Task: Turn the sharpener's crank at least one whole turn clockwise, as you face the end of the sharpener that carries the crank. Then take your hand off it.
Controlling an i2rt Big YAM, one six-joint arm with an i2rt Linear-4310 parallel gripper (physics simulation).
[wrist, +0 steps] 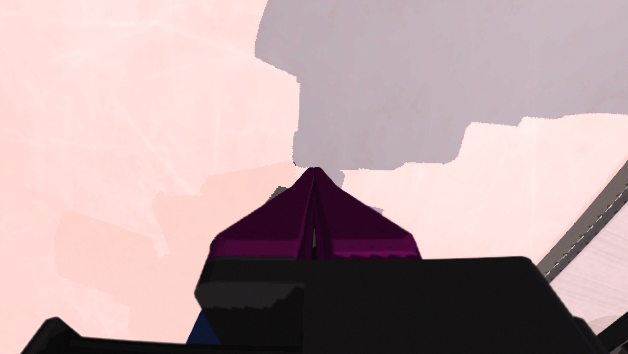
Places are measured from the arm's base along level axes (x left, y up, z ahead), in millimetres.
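Pixels of known places: gripper, between the fingertips: (pixel 314 178).
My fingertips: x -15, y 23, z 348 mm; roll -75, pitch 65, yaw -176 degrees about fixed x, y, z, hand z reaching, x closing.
Observation:
Behind a point stands the place of what it marks.
My gripper (pixel 314 178) @(x -15, y 23, z 348 mm) is shut, with its two dark purple fingertips meeting at the middle of the wrist view and nothing between them. A small dark grey piece (pixel 279 192) shows just left of the fingers, mostly hidden behind them. A blue patch (pixel 202 332) @(x 74, y 59, z 370 mm) shows below it, at the lower left of the black gripper body. These may be parts of the sharpener, but too little shows to tell. The crank cannot be made out, and whether the fingers touch anything is hidden.
A pale pink tabletop (pixel 125 100) @(x 3, y -14, z 470 mm) lies beneath, with a large grey shadow across the upper right. A grey strip (pixel 585 220) @(x -57, y -9, z 150 mm) runs slanting along the right edge of the view, with a pale streaked surface (pixel 595 275) @(x -26, y 4, z 117 mm) beyond it.

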